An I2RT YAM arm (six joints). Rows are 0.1 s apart.
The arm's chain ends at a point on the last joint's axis. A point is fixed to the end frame.
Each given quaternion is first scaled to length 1.
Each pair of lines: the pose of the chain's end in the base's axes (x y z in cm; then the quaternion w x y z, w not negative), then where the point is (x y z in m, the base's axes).
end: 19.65 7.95 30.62 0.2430 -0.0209 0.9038 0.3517
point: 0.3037 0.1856 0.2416
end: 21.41 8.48 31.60 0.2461 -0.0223 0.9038 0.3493
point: 0.3218 0.1905 0.2516
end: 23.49 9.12 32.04 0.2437 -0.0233 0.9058 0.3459
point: 0.3421 0.1966 0.2547
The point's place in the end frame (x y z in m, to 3 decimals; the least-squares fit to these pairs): -0.051 0.017 0.155
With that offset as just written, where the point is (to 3 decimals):
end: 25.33 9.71 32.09 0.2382 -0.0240 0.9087 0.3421
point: 0.359 0.202 0.253
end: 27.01 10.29 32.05 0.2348 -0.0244 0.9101 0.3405
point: 0.376 0.208 0.252
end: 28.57 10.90 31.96 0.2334 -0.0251 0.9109 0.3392
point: 0.391 0.214 0.250
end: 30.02 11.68 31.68 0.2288 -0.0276 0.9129 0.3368
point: 0.404 0.222 0.246
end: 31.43 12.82 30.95 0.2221 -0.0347 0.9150 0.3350
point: 0.416 0.234 0.237
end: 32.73 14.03 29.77 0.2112 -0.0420 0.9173 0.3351
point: 0.426 0.248 0.223
